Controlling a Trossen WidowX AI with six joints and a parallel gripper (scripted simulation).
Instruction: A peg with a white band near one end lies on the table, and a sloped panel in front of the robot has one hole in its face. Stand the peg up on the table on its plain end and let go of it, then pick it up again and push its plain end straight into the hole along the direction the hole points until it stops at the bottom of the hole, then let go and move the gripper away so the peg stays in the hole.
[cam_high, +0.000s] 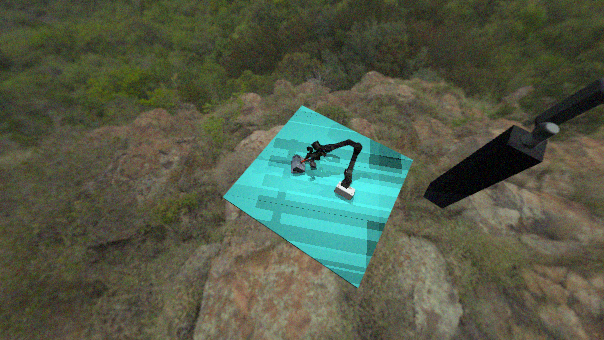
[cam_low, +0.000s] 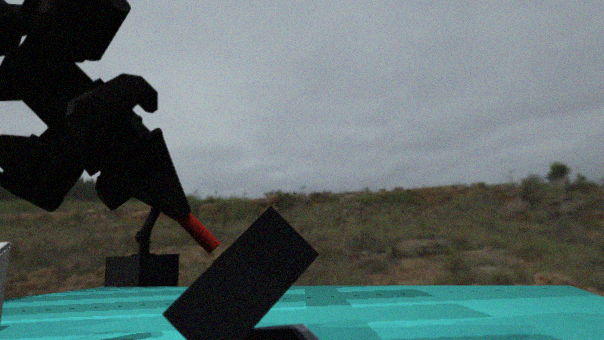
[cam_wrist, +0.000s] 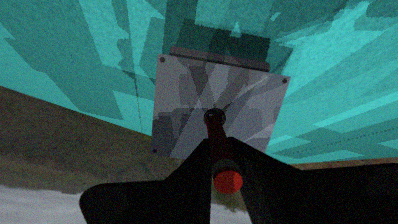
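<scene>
Right now my gripper tip is 60 mm above the dark sloped panel, 40 mm short of it and 30 mm to the right of it. Round my gripper tip: red peg: 10 mm to the right, 10 mm behind, 10 mm above.
</scene>
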